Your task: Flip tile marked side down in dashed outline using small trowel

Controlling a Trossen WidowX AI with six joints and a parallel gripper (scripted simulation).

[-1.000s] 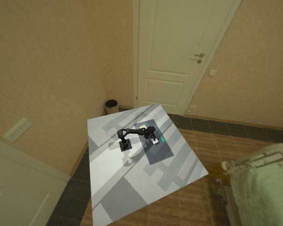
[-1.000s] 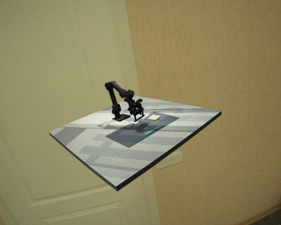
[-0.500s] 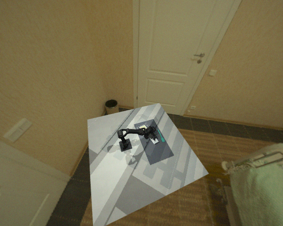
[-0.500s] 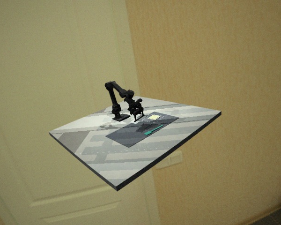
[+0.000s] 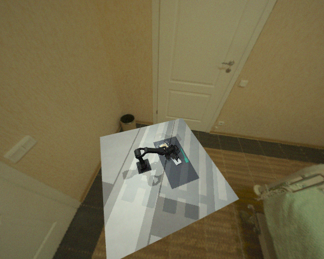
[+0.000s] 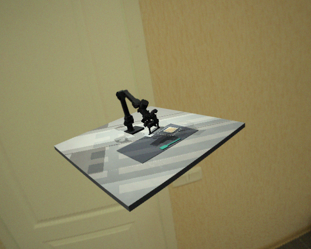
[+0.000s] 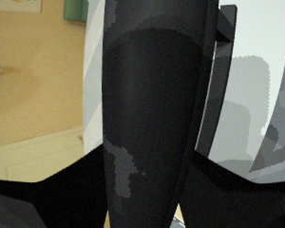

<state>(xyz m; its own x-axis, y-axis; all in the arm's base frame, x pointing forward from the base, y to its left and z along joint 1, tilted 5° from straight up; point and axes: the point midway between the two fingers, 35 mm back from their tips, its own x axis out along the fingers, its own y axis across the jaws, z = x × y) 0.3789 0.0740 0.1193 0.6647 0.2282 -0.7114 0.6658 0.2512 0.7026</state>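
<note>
Now: the dark mat 10 mm to the right of my gripper tip and 150 mm below it. Round my gripper tip: tile (90 mm behind, 180 mm to the left, 130 mm below).
</note>
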